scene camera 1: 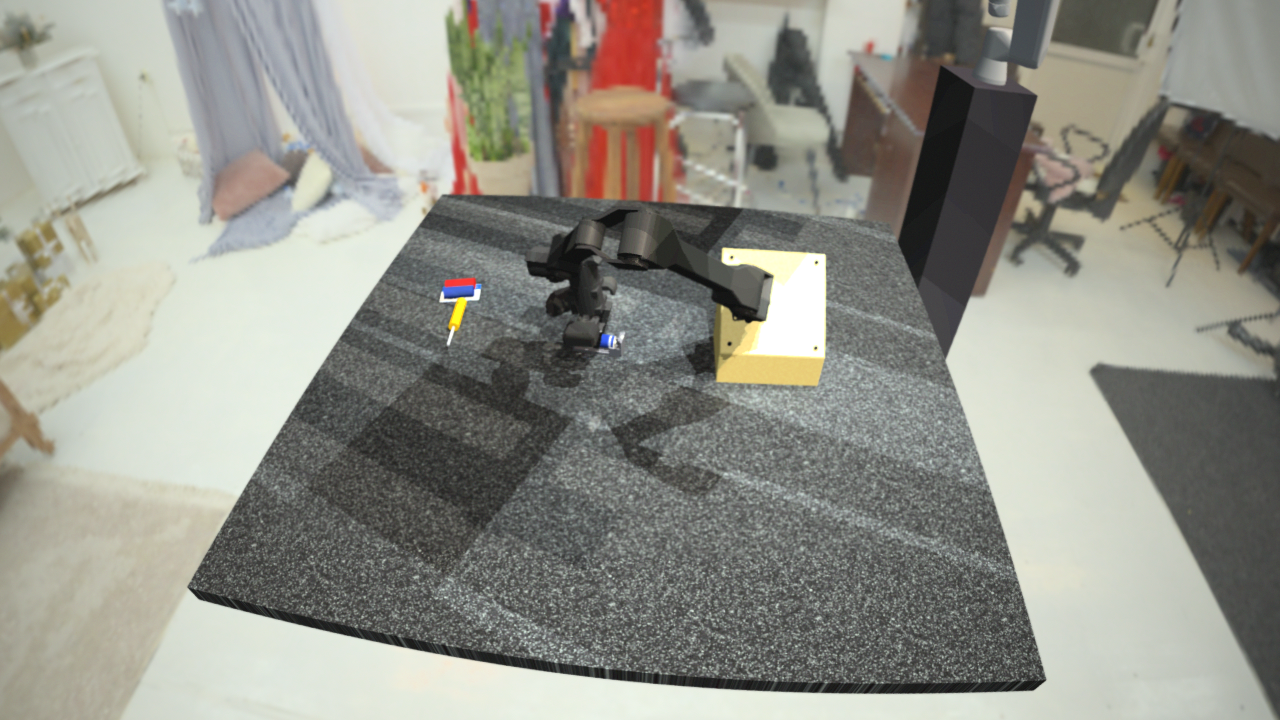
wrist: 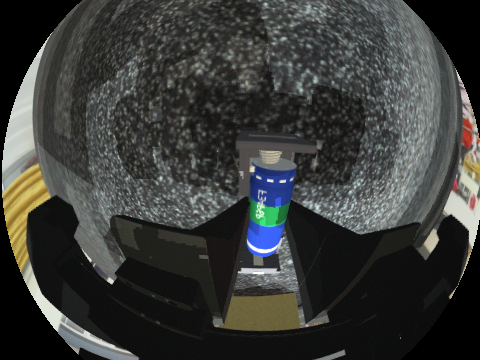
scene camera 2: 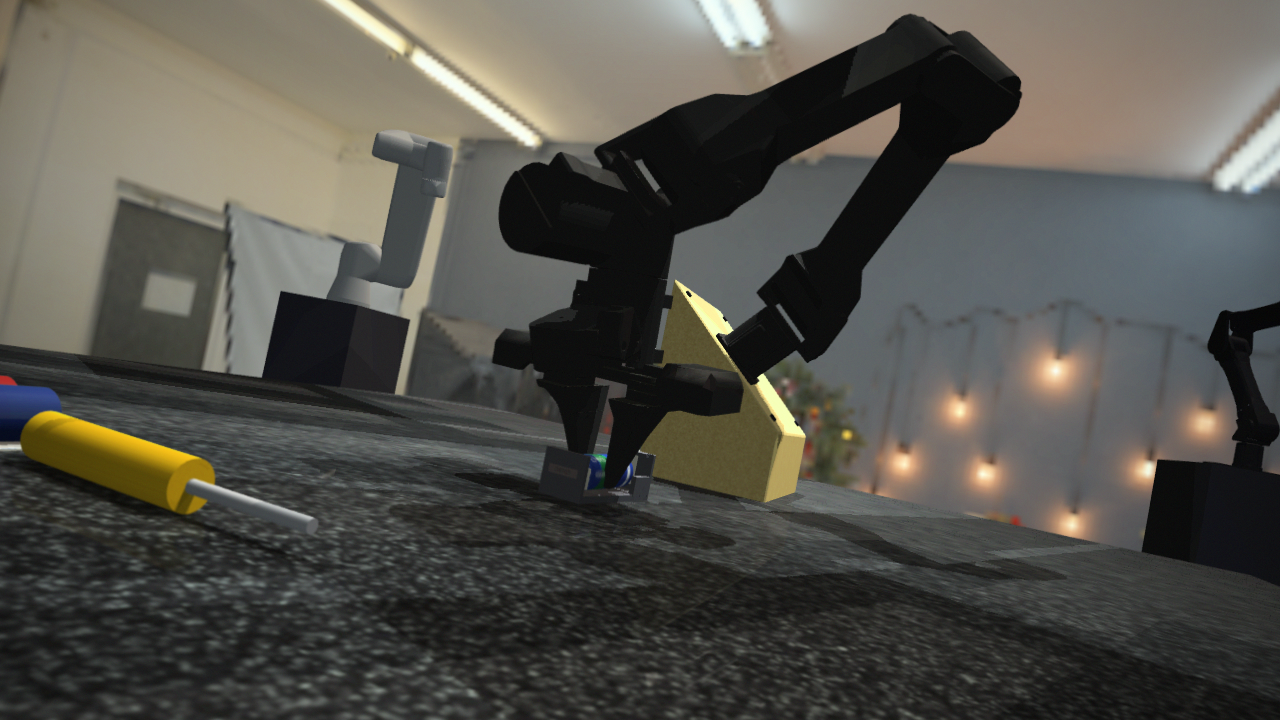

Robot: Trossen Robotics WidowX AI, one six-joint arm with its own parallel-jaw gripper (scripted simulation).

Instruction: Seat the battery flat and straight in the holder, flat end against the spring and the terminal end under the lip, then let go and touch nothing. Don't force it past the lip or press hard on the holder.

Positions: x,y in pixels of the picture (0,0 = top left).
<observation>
The gripper shows in scene camera 1, in the wrist view (pixel 266 203) and in scene camera 2. The same spot on the gripper: (scene camera 1: pixel 601 319) is (scene camera 2: pixel 594 413).
</observation>
